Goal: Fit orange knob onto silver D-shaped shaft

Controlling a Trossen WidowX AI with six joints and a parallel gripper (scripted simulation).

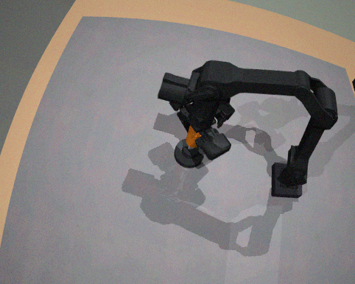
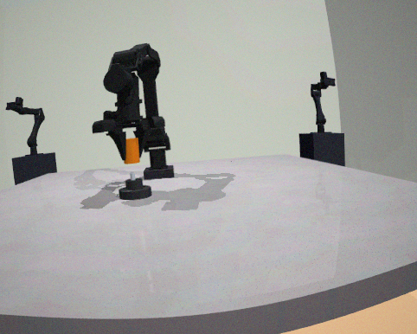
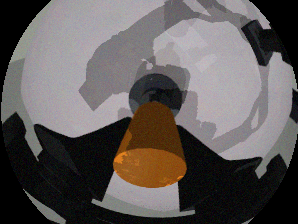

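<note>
Now: gripper tip 60 mm above the dark round pedestal. The rest, counted from my gripper tip: orange knob (30 mm above).
</note>
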